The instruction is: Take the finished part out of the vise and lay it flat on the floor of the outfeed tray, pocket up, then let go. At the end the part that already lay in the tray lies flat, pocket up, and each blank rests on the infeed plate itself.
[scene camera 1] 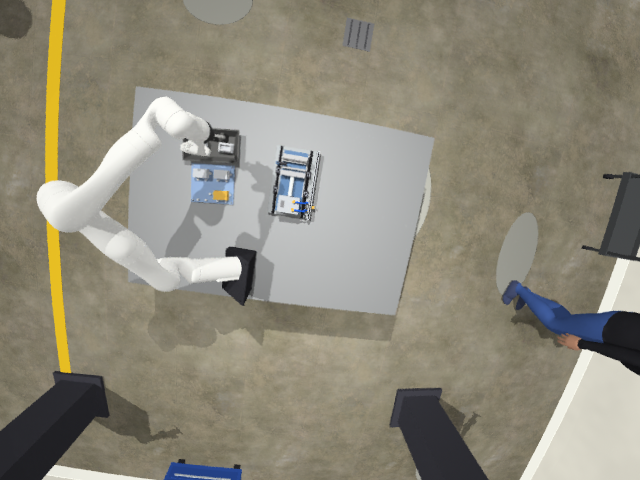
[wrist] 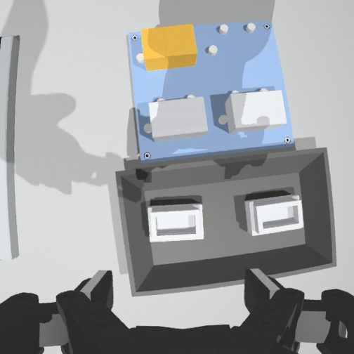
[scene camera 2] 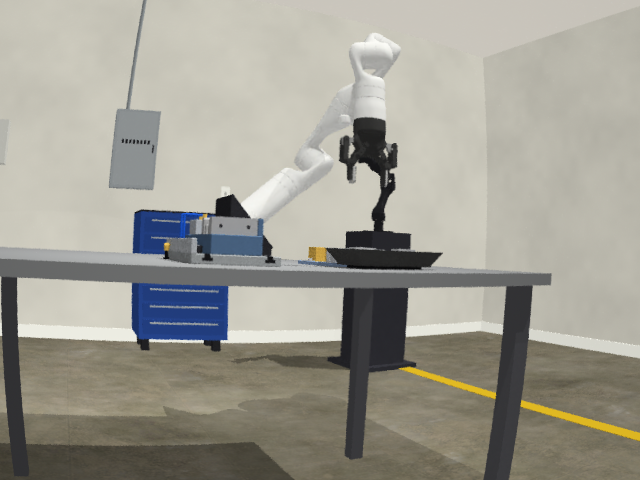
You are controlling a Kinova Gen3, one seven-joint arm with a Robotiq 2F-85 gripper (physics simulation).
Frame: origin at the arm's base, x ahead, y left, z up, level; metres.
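Seen in the pictures: gripper, fingertip midpoint: (scene camera 1: 214,138) (scene camera 2: 368,184); arm's base at its link origin: (scene camera 1: 235,267).
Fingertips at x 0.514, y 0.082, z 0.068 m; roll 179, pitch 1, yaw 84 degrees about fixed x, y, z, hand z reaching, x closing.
Observation:
Offsets run from my fingertips to a thing's top centre.
My gripper (scene camera 2: 368,181) (wrist: 178,287) is open and empty, high above the outfeed tray (scene camera 2: 382,259) (wrist: 320,210). In the wrist view two white parts lie apart on the tray floor, flat and pocket up: the left part (wrist: 176,238) and the right part (wrist: 275,229). Both are clear of the tray walls. On the blue infeed plate @[0.171 m back, 0.060 m left, 0.179 m down] (scene camera 1: 201,187) (wrist: 240,75), a grey blank (wrist: 178,117) and a lighter blank (wrist: 257,110) lie flat beside small pins. The vise @[0.138 m back, 0.300 m right, 0.088 m down] (scene camera 1: 284,180) (scene camera 2: 230,245) stands apart from the tray. Between its jaws I see no white part. The arm partly hides the tray in scene view 1.
An orange block @[0.217 m back, 0.014 m left, 0.144 m down] (scene camera 1: 221,195) (scene camera 2: 316,253) (wrist: 170,47) sits at the infeed plate's far edge in the wrist view. The infeed plate adjoins one long side of the tray. A black wedge-shaped stand (scene camera 1: 240,289) is at the table edge by the arm's base.

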